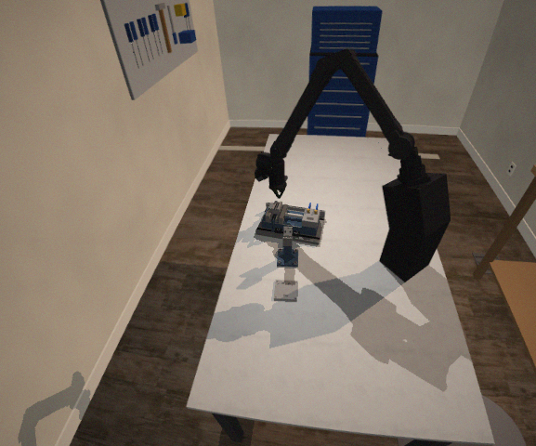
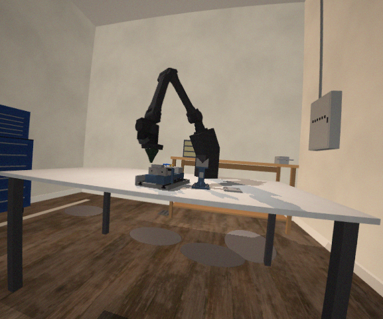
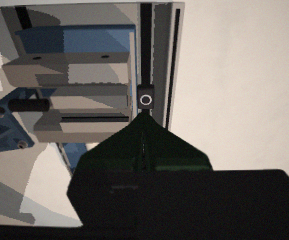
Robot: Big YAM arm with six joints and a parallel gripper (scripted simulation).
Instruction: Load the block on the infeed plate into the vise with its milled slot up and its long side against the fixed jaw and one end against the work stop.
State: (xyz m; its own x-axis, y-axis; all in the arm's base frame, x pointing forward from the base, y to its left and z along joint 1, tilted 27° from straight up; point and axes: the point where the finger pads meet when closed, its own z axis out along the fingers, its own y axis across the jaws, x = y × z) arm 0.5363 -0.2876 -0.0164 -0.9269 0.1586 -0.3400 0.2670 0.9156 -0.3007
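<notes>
Right now the part is 40 mm to the left of my hand, 20 mm below it and 10 mm ahead of it. The rest, counted from my hand: moving jaw (70 mm to the left, 50 mm below, 20 mm behind); then fixed jaw (50 mm to the left, 50 mm below, 40 mm ahead); then work stop rod (110 mm to the left, 40 mm below, 30 mm ahead).
</notes>
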